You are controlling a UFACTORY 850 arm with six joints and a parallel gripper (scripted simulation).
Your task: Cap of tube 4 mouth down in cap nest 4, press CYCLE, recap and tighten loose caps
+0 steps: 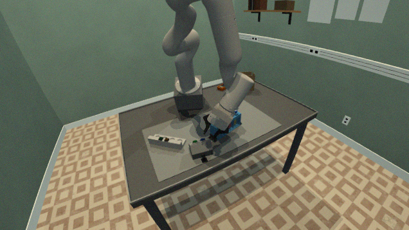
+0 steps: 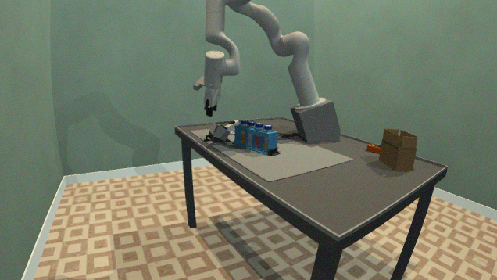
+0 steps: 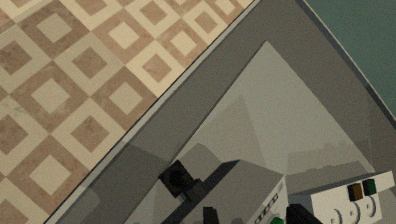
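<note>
Right now the blue cap marked 4 is 120 mm to the left of my hand, 110 mm behind it and 50 mm below it. Round my hand: blue key (100 mm below, 80 mm behind); then green key (100 mm below, 90 mm behind, 50 mm to the right); then grey key housing (110 mm below, 70 mm behind, 30 mm to the right).
</note>
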